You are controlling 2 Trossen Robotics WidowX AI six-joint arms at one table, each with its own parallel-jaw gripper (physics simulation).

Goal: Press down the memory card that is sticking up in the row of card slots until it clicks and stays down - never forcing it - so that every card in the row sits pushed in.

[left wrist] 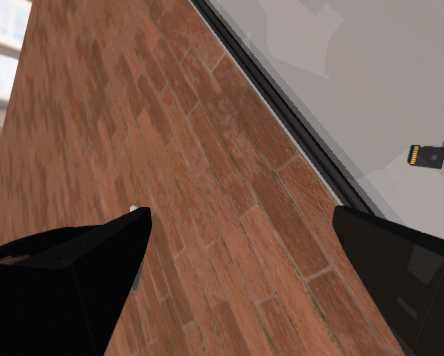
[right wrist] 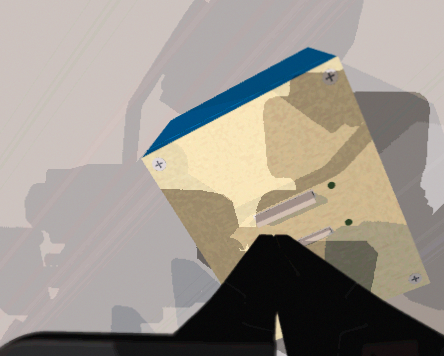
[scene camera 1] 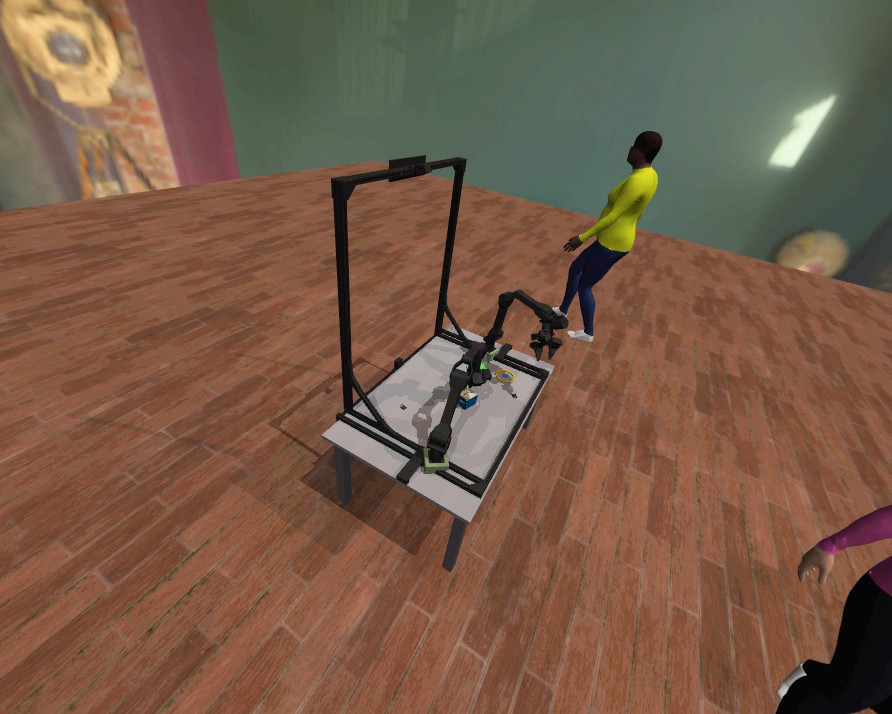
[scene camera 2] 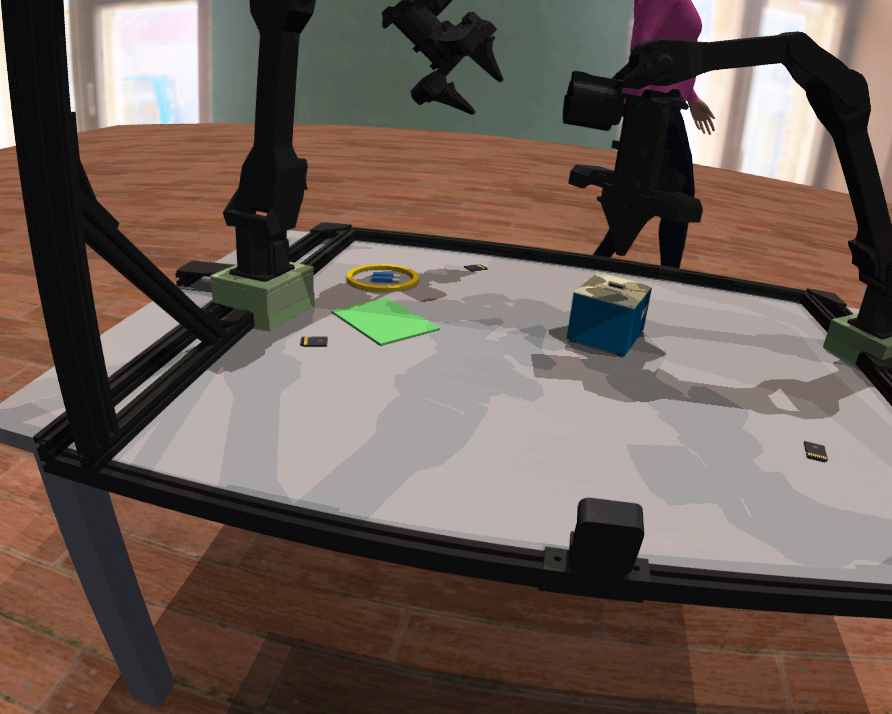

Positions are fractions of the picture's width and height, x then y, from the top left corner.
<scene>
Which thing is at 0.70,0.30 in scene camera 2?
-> The right gripper.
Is the left gripper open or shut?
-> Open.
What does the green square pad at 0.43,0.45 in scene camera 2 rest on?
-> The table.
</scene>
